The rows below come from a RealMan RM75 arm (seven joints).
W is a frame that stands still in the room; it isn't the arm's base.
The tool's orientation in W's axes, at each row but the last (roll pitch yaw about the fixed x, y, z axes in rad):
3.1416, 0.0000, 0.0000
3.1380, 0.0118, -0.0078
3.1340, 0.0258, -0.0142
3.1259, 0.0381, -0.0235
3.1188, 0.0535, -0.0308
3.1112, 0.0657, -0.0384
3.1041, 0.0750, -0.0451
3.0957, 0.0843, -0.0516
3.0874, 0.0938, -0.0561
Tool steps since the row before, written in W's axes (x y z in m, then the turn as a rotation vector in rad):
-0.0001, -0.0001, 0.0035, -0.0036, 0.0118, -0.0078
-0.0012, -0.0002, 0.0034, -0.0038, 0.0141, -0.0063
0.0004, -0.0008, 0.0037, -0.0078, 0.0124, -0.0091
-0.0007, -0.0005, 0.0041, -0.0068, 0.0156, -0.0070
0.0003, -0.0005, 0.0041, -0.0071, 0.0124, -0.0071
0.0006, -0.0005, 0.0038, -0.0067, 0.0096, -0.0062
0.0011, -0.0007, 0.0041, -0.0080, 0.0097, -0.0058
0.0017, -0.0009, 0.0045, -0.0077, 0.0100, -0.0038
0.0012, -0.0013, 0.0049, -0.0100, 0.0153, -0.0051
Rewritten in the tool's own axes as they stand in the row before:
-0.0001, 0.0001, -0.0035, -0.0036, -0.0118, 0.0078
-0.0012, 0.0002, -0.0034, -0.0038, -0.0141, 0.0063
0.0003, 0.0008, -0.0037, -0.0077, -0.0124, 0.0092
-0.0008, 0.0006, -0.0041, -0.0069, -0.0155, 0.0070
0.0001, 0.0006, -0.0041, -0.0071, -0.0123, 0.0072
0.0004, 0.0006, -0.0038, -0.0066, -0.0095, 0.0064
0.0008, 0.0008, -0.0041, -0.0080, -0.0096, 0.0061
0.0014, 0.0010, -0.0046, -0.0079, -0.0098, 0.0040
0.0008, 0.0015, -0.0049, -0.0103, -0.0150, 0.0053

